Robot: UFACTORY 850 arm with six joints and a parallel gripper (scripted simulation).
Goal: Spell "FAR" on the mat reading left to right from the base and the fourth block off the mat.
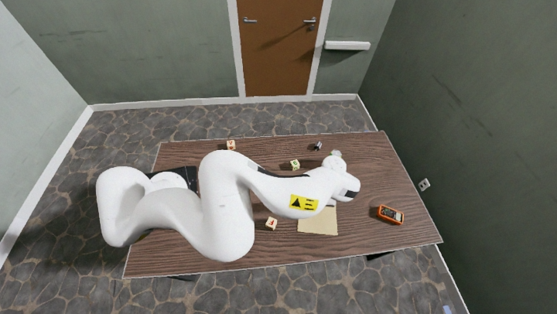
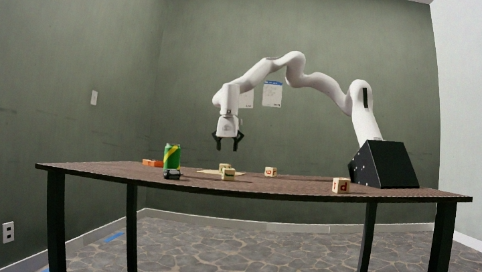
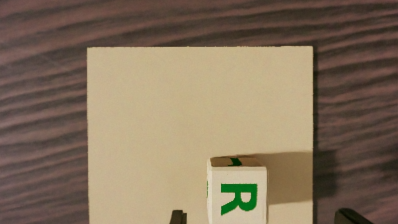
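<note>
Right now the tan mat is 20 mm ahead of my hand, 30 mm to the right of it and 120 mm below it. The rest, counted from my hand: green can (220 mm ahead, 250 mm to the left, 60 mm below); dark object (180 mm ahead, 390 mm to the left, 110 mm below).
</note>
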